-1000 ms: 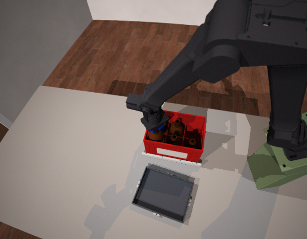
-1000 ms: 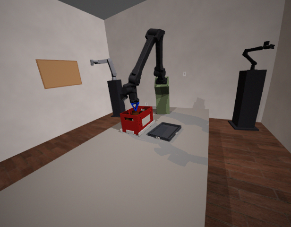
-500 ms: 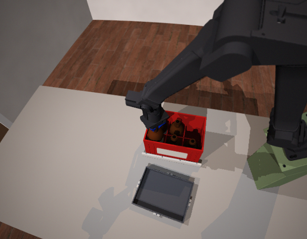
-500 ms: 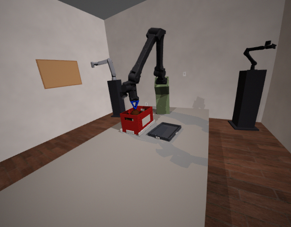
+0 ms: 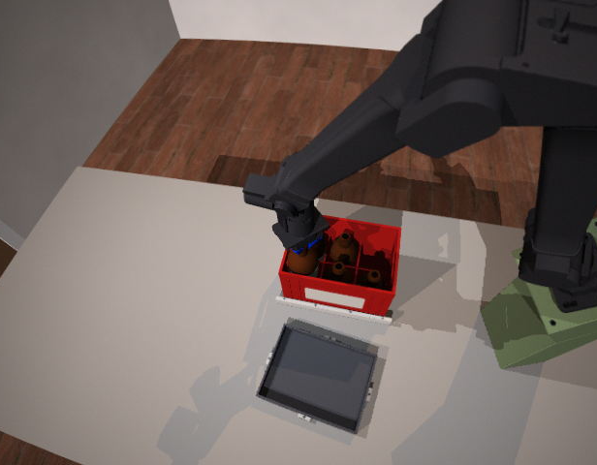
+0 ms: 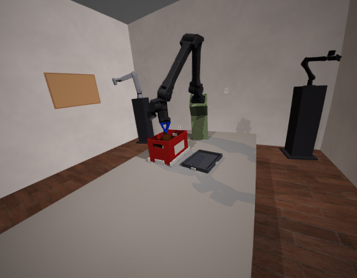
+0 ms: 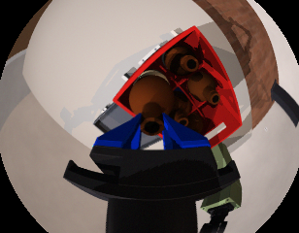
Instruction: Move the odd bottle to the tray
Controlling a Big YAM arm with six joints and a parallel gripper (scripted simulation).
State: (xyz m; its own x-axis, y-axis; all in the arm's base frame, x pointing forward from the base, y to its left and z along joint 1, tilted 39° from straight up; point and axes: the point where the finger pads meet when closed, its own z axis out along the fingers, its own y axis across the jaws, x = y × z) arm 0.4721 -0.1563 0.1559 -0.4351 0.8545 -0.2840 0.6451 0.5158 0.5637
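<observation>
Now: hand 6 cm above the brown bottle. From my hand the other things lie so: dark grey tray: 4 cm behind, 24 cm to the left, 22 cm below; crate: 9 cm behind, 3 cm to the right, 15 cm below.
</observation>
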